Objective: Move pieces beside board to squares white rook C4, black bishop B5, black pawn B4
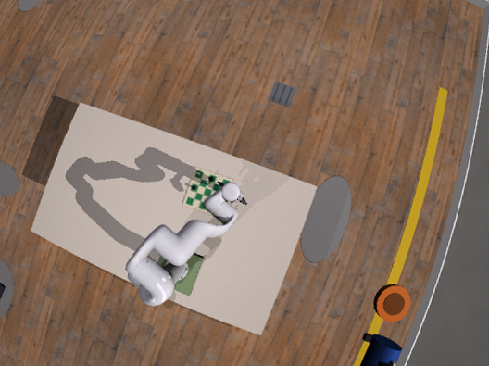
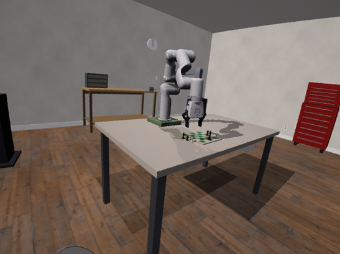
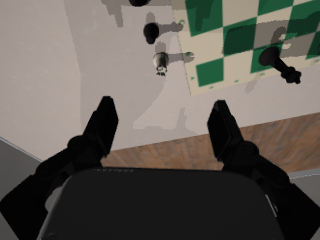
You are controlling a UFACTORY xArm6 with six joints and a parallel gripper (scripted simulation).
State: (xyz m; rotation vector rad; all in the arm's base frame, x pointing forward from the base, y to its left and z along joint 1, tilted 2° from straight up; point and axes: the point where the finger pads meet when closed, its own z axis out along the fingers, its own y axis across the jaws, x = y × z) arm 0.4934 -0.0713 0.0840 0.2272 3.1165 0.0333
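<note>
Now: hand 10 cm above the white rook. Round my hand: chessboard: 13 cm to the left, 11 cm below, 6 cm behind.
</note>
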